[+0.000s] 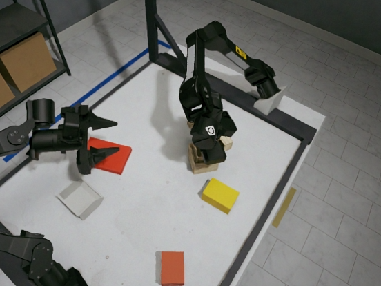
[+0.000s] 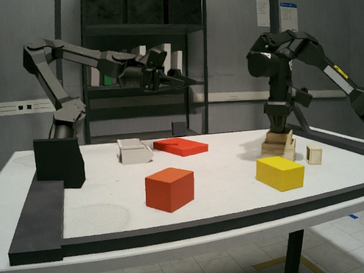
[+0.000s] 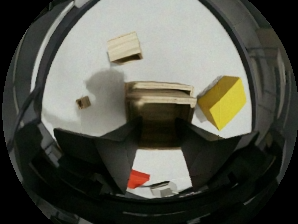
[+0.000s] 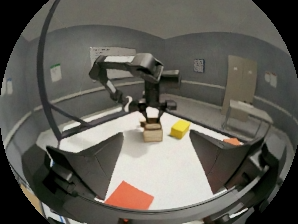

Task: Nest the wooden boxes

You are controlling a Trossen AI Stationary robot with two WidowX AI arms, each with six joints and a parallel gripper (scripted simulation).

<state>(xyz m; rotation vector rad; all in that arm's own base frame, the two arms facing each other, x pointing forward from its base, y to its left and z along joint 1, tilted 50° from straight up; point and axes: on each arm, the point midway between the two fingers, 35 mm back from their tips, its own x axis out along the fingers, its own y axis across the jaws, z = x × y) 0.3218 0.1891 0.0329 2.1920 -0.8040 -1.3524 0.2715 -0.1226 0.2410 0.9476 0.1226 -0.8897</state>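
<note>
My left hand is 50 mm above the medium wooden box. From my left hand the other things lie so: biggest wooden box 90 mm below; small wooden box 110 mm to the left, 90 mm below, 10 mm ahead; tiny wooden box 130 mm behind, 100 mm below, 90 mm to the left.
</note>
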